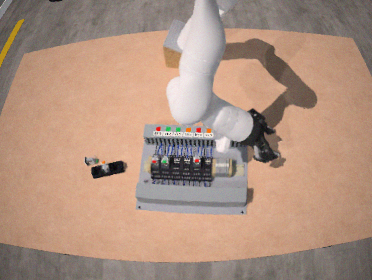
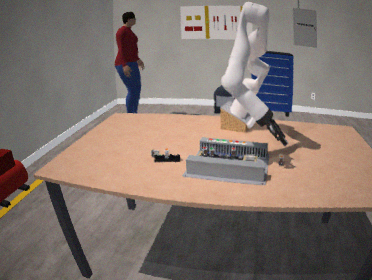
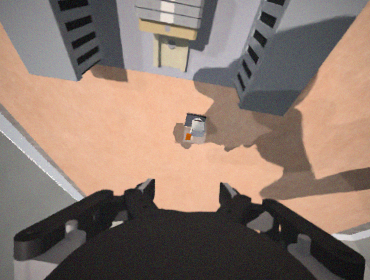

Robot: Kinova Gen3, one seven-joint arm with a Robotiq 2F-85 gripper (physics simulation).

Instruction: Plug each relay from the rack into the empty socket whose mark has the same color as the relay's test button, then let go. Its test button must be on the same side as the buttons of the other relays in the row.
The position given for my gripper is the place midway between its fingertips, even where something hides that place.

Observation:
In view: my gripper (image 1: 274,144).
My gripper is seen too in image 3 (image 3: 186,189).

